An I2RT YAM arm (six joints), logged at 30 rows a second.
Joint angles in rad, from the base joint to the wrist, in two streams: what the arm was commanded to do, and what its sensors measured. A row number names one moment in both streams.
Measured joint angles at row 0:
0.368 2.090 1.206 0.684 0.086 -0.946
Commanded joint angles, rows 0 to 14:
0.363 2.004 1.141 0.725 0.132 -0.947
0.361 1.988 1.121 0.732 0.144 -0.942
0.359 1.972 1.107 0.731 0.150 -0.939
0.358 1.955 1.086 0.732 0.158 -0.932
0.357 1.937 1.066 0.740 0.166 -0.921
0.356 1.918 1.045 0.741 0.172 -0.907
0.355 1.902 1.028 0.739 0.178 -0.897
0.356 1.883 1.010 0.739 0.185 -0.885
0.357 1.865 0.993 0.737 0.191 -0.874
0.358 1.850 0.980 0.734 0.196 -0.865
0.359 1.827 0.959 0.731 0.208 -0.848
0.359 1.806 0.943 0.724 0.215 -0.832
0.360 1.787 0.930 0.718 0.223 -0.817
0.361 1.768 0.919 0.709 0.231 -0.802
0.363 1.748 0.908 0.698 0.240 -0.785
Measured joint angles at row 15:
0.363 1.818 0.933 0.698 0.196 -0.862
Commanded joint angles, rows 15 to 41:
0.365 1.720 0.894 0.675 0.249 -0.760
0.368 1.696 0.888 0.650 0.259 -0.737
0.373 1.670 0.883 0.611 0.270 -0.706
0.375 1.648 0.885 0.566 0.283 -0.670
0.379 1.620 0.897 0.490 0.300 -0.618
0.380 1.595 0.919 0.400 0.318 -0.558
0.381 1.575 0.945 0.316 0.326 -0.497
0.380 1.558 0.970 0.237 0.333 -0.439
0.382 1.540 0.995 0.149 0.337 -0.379
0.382 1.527 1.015 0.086 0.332 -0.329
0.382 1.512 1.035 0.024 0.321 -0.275
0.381 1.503 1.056 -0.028 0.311 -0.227
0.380 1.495 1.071 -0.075 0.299 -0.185
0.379 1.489 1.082 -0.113 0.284 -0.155
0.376 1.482 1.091 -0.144 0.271 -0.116
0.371 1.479 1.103 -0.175 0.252 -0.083
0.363 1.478 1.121 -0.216 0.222 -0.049
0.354 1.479 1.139 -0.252 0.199 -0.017
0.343 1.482 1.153 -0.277 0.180 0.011
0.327 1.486 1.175 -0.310 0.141 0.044
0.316 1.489 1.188 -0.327 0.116 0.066
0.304 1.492 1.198 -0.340 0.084 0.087
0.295 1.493 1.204 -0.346 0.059 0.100
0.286 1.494 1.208 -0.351 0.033 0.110
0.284 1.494 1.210 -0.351 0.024 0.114
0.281 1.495 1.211 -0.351 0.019 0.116
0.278 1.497 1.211 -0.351 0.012 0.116
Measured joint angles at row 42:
0.286 1.495 1.181 -0.294 0.089 0.042
